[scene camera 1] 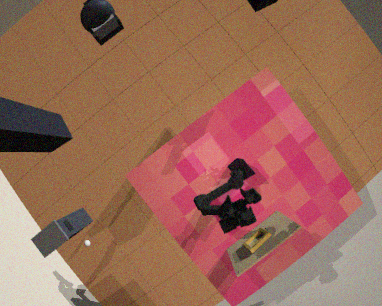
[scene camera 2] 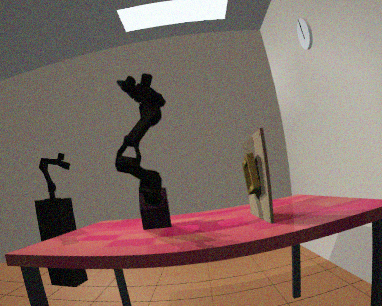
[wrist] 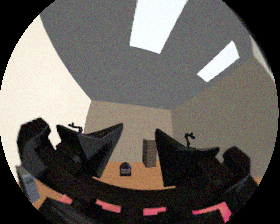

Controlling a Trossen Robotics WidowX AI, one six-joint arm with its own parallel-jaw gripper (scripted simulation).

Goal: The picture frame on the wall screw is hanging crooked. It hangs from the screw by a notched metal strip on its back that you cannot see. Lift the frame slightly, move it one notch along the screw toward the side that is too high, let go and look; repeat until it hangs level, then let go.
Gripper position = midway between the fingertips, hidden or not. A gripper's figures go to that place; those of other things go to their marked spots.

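Labels:
With my gripper [scene camera 1: 234, 191] I am 0.75 m from the lens, while a wall panel [scene camera 1: 281, 228] stands 1.34 m from the lens.

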